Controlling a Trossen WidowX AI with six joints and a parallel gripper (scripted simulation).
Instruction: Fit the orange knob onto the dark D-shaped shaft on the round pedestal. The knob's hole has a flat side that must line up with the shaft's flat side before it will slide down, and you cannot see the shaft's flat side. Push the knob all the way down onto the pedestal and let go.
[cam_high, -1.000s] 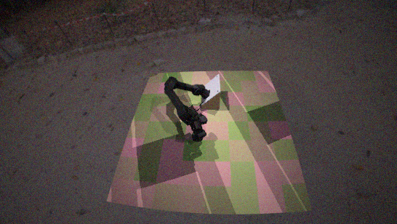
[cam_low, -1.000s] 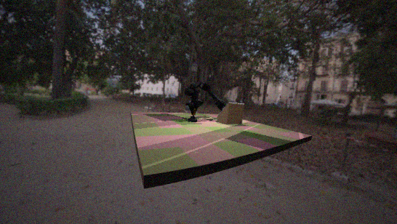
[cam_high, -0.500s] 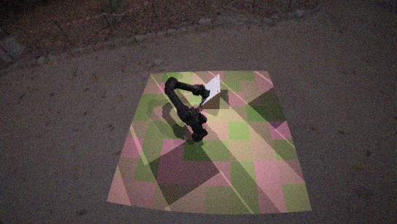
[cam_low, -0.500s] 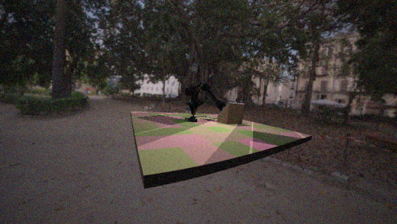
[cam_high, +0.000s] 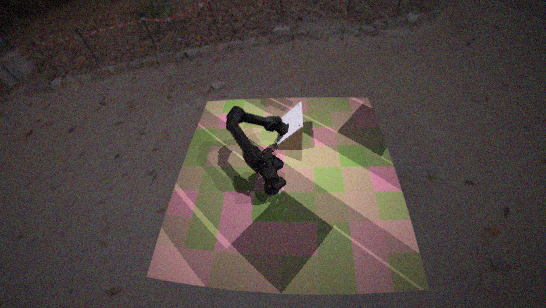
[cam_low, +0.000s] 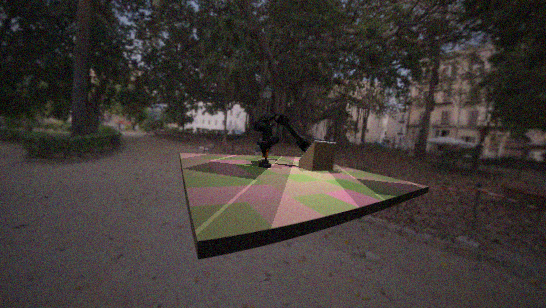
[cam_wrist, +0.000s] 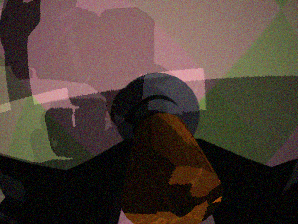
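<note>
My gripper tip is 2 cm below the orange knob. From my gripper tip the other things lie so: round dark pedestal: 4 cm below.
</note>
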